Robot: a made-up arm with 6 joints. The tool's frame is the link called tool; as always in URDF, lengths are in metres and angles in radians. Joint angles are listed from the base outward.
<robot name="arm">
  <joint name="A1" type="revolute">
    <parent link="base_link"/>
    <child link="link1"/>
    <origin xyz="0 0 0.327" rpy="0 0 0"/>
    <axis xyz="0 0 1"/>
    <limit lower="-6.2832" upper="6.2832"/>
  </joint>
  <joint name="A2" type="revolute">
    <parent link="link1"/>
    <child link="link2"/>
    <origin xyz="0 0 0" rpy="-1.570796 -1.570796 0"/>
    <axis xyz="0 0 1"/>
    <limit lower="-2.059" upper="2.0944"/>
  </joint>
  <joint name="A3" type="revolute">
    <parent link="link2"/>
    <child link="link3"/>
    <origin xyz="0.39 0.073 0" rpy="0 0 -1.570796"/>
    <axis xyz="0 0 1"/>
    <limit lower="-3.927" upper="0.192"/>
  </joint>
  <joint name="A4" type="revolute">
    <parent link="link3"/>
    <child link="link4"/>
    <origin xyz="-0.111 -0.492 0" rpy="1.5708 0 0"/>
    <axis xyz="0 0 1"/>
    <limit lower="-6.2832" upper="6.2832"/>
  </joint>
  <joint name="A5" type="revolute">
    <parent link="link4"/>
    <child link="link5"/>
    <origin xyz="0 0 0" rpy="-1.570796 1.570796 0"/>
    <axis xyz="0 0 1"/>
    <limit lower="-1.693" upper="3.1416"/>
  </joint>
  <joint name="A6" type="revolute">
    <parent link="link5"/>
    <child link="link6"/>
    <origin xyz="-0.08 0.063 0" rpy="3.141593 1.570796 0"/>
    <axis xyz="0 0 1"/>
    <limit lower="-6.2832" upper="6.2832"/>
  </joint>
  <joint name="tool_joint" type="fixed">
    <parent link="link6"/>
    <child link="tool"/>
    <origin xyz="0 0 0" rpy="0 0 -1.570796"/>
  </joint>
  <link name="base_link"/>
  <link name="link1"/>
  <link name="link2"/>
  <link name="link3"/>
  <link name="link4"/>
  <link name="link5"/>
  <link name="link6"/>
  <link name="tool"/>
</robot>
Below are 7 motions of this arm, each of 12 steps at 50 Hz.
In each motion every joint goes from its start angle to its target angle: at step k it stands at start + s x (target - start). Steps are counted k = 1, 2, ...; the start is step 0. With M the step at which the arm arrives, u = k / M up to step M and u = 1 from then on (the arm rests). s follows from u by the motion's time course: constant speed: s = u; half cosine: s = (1 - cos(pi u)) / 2; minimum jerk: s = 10 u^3 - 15 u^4 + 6 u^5.
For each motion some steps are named. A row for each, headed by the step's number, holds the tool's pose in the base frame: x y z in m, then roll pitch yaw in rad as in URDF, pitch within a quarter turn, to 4 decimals.
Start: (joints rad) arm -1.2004 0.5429 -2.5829 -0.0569 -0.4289 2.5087
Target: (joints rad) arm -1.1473 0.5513 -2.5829 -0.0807 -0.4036 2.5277
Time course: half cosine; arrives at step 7
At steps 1, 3, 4, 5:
1: 0.2431 -0.6068 1.0461 -0.4835 0.4917 -1.9977
3: 0.2558 -0.6048 1.0442 -0.4953 0.4976 -1.9844
4: 0.2641 -0.6033 1.0429 -0.5030 0.5016 -1.9757
5: 0.2716 -0.6019 1.0418 -0.5100 0.5051 -1.9680

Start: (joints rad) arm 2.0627 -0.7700 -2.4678 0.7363 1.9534 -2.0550
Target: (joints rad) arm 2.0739 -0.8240 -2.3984 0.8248 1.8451 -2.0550
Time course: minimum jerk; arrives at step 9
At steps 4, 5, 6, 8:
4: 0.0909 -0.3090 1.1719 1.8896 0.5267 -1.7291
5: 0.0929 -0.3126 1.1716 1.8678 0.5283 -1.7182
6: 0.0947 -0.3158 1.1713 1.8479 0.5295 -1.7085
8: 0.0968 -0.3191 1.1710 1.8267 0.5305 -1.6982

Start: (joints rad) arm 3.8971 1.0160 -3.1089 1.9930 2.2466 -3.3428
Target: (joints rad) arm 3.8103 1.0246 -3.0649 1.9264 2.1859 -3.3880
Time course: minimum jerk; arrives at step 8
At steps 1, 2, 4, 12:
1: -0.4611 -0.5606 0.8473 1.6233 0.8582 1.5709
2: -0.4671 -0.5591 0.8452 1.6188 0.8555 1.5529
4: -0.4941 -0.5510 0.8355 1.6005 0.8433 1.4730
12: -0.5281 -0.5388 0.8228 1.5819 0.8272 1.3756

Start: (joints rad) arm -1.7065 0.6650 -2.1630 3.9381 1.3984 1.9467
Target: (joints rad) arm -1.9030 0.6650 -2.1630 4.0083 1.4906 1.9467
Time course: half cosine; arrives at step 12
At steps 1, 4, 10, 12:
1: -0.1697 -0.8606 0.7057 -0.1258 -0.8239 0.3335
4: -0.2105 -0.8501 0.7061 -0.1556 -0.8306 0.2930
10: -0.3264 -0.8083 0.7069 -0.2425 -0.8502 0.1734
12: -0.3374 -0.8033 0.7070 -0.2510 -0.8522 0.1615

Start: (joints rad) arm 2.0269 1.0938 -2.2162 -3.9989 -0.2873 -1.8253
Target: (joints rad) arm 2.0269 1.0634 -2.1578 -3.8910 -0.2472 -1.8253
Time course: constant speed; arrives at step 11
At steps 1, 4, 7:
1: -0.3407 0.8355 0.2526 -2.7155 -0.8730 1.2304
4: -0.3416 0.8326 0.2501 -2.6841 -0.8510 1.2009
7: -0.3426 0.8296 0.2478 -2.6543 -0.8288 1.1727

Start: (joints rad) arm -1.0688 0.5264 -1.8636 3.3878 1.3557 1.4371
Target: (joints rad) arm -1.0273 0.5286 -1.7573 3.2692 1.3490 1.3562
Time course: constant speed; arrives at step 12
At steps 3, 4, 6, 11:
3: 0.4073 -0.7525 0.6484 0.5071 -0.1359 0.3183
4: 0.4106 -0.7510 0.6431 0.5155 -0.1214 0.3175
6: 0.4171 -0.7479 0.6323 0.5318 -0.0922 0.3168
11: 0.4328 -0.7390 0.6053 0.5703 -0.0185 0.3187

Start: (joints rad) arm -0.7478 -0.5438 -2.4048 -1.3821 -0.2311 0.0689
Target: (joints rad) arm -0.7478 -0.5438 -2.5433 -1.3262 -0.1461 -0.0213
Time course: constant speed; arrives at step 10
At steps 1, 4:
1: -0.0678 0.1688 1.2682 0.1895 0.1738 1.1134
4: -0.0869 0.1839 1.2688 0.1418 0.1620 1.0917

